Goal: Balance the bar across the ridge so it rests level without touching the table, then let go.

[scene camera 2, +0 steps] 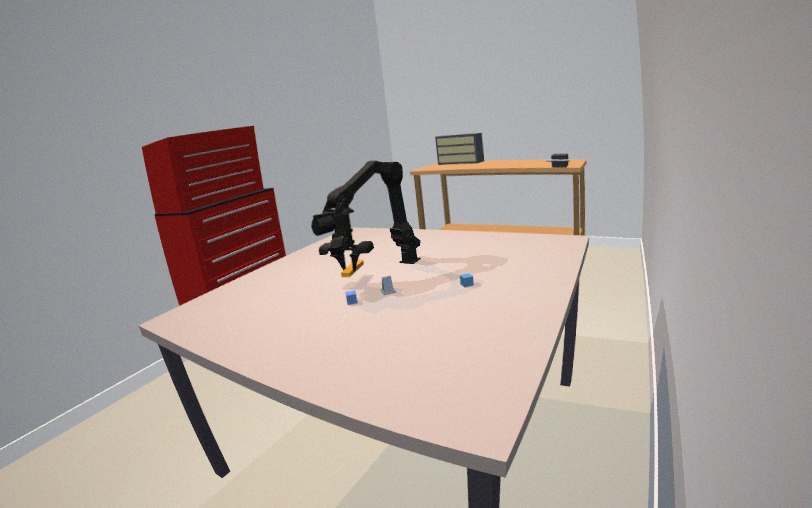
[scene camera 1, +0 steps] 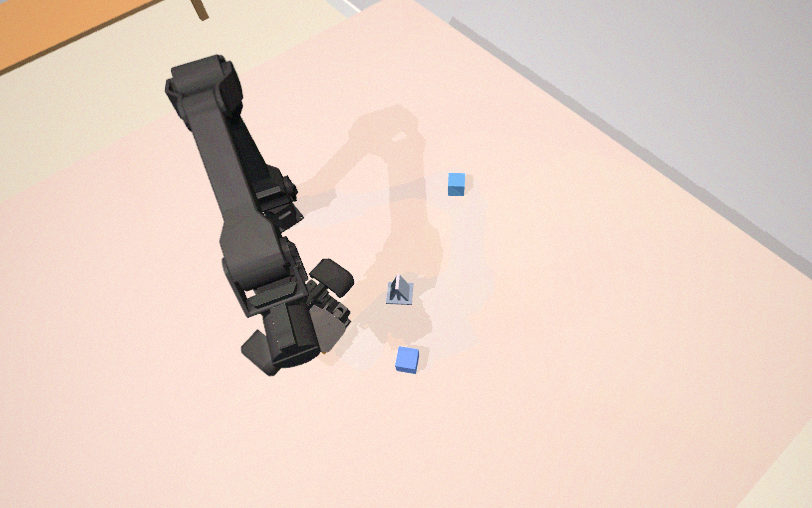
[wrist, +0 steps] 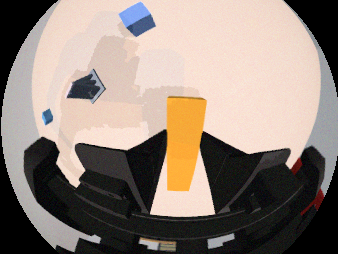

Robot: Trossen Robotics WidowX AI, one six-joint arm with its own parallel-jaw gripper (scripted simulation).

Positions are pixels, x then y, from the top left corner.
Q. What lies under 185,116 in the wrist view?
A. A bar.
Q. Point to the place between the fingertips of my gripper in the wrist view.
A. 183,134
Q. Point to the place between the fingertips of my gripper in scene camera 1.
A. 313,332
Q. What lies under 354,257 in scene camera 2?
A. My gripper.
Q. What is my gripper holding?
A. A bar.
